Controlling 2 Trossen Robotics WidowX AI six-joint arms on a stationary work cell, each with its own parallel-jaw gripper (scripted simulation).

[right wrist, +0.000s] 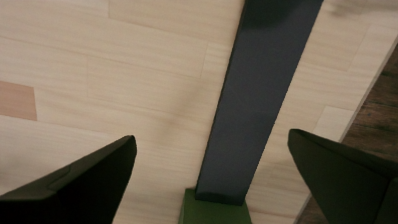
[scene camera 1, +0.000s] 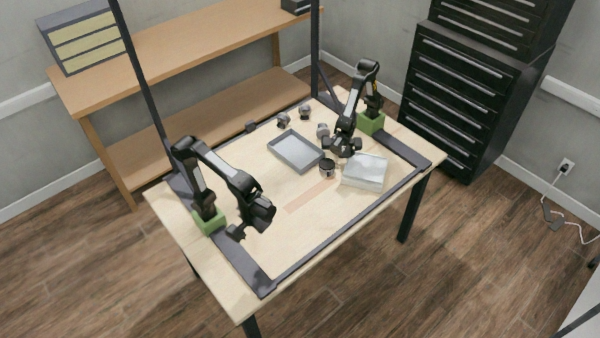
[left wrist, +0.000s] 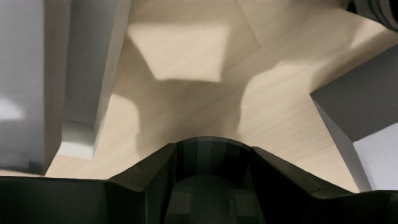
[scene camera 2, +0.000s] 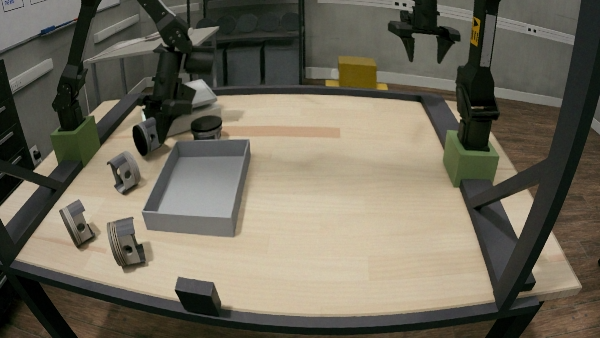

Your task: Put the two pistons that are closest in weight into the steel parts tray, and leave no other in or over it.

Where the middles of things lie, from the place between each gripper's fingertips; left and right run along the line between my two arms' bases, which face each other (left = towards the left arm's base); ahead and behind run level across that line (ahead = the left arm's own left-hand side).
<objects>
Now: the grey pan (scene camera 1: pixel 362 166) 160 mm ahead of my left hand. The rest, counted from my left hand: white scale (scene camera 1: pixel 345 180): 160 mm ahead, 10 mm to the left, 20 mm below; then steel parts tray (scene camera 2: pixel 199 178): 150 mm behind, 150 mm to the right, 50 mm below.
Right now my right hand is 450 mm to the right of the steel parts tray, 340 mm past it and 190 mm above it. Also, from my right hand: white scale (610 mm to the left, 160 mm below, 30 mm behind); grey pan (600 mm to the left, 140 mm below, 30 mm behind).
</objects>
